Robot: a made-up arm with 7 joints.
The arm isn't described. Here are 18 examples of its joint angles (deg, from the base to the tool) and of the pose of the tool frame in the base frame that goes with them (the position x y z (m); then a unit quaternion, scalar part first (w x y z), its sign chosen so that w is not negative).
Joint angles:
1: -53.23 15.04 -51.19 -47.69 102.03 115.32 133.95
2: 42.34 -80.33 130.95 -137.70 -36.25 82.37 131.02
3: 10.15 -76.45 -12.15 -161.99 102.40 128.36 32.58
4: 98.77 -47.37 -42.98 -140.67 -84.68 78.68 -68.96
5: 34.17 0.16 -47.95 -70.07 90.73 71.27 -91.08
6: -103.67 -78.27 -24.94 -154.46 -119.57 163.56 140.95
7: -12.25 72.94 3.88 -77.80 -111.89 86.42 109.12
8: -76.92 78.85 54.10 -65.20 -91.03 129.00 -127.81
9: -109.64 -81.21 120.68 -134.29 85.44 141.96 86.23
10: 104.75 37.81 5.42 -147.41 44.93 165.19 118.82
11: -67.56 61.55 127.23 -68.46 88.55 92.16 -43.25
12: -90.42 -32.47 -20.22 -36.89 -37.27 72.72 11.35
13: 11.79 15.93 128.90 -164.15 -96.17 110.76 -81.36
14: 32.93 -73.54 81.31 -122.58 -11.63 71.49 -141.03
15: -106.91 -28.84 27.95 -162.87 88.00 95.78 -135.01
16: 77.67 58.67 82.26 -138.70 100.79 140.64 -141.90
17: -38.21 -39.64 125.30 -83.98 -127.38 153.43 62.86
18: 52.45 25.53 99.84 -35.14 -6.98 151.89 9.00
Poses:
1: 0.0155 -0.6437 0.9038 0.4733 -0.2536 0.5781 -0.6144
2: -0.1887 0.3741 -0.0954 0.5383 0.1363 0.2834 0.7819
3: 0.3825 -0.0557 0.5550 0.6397 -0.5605 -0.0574 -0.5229
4: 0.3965 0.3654 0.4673 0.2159 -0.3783 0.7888 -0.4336
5: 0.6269 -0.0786 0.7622 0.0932 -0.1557 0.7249 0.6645
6: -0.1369 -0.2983 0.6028 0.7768 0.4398 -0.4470 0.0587
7: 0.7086 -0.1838 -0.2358 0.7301 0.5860 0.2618 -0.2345
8: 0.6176 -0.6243 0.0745 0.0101 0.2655 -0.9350 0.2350
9: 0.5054 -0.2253 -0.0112 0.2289 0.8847 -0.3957 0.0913
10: -0.0502 0.3557 -0.1833 0.1382 0.9373 0.2980 -0.1161
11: 0.5199 -0.1607 0.8308 0.4387 0.2835 -0.2459 -0.8165
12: -0.1439 0.0877 1.0499 0.4876 0.7075 -0.4873 -0.1553
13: -0.3161 0.2207 0.0630 0.4153 -0.8295 -0.2128 -0.3069
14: -0.2300 0.5045 0.3978 0.0914 -0.6601 0.3404 -0.6633
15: 0.0686 -0.4508 0.1112 0.3884 0.5525 0.5955 0.4351
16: -0.4718 0.0332 0.0703 0.7575 0.4531 -0.4429 -0.1573
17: -0.1033 0.6914 0.2965 0.6315 -0.4334 0.4881 0.4185
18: 0.0124 0.3853 0.9886 0.5394 0.0563 -0.5218 -0.6585
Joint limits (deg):
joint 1: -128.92..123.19
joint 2: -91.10..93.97
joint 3: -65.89..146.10
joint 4: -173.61..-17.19
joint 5: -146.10..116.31
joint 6: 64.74..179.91
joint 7: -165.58..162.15
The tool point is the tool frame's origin. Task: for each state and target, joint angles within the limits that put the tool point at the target. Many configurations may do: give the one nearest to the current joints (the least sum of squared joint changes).
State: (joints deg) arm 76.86 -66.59 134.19 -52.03 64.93 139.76 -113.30
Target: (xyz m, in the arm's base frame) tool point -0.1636 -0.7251 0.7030
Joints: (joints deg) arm 91.70 -48.77 132.03 -25.46 57.29 126.54 -133.41
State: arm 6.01 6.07 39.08 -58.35 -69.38 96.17 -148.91
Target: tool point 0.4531 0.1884 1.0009
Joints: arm 0.04 -0.28 33.92 -52.44 -69.02 94.25 -147.44
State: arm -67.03 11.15 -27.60 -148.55 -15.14 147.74 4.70
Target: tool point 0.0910 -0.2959 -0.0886
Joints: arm -57.43 12.85 -16.12 -169.02 -16.35 147.09 4.94
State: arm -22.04 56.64 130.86 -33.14 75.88 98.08 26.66
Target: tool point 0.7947 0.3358 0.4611
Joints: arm 9.03 84.71 116.58 -32.78 78.74 105.79 42.92
